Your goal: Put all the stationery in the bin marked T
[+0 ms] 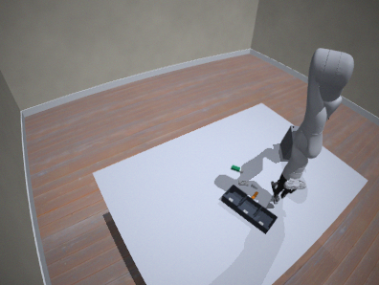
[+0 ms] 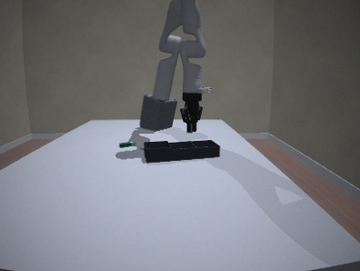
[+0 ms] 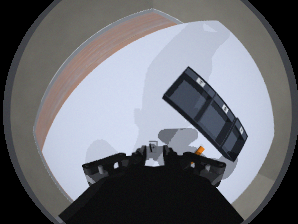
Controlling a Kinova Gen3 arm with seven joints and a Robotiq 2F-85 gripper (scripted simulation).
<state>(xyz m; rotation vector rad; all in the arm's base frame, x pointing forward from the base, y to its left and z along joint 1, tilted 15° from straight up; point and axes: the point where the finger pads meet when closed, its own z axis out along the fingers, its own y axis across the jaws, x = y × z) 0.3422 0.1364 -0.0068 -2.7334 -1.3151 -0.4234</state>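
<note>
My gripper is now 60 mm above the tiny pale thing, 10 mm to the left of it and 10 mm past it. The rest, counted from my hand: small orange thing (90 mm to the right, 60 mm below, 60 mm ahead); long black bin (140 mm ahead, 50 mm to the right, 50 mm below); thin grey stick (130 mm to the right, 60 mm below, 20 mm ahead).
</note>
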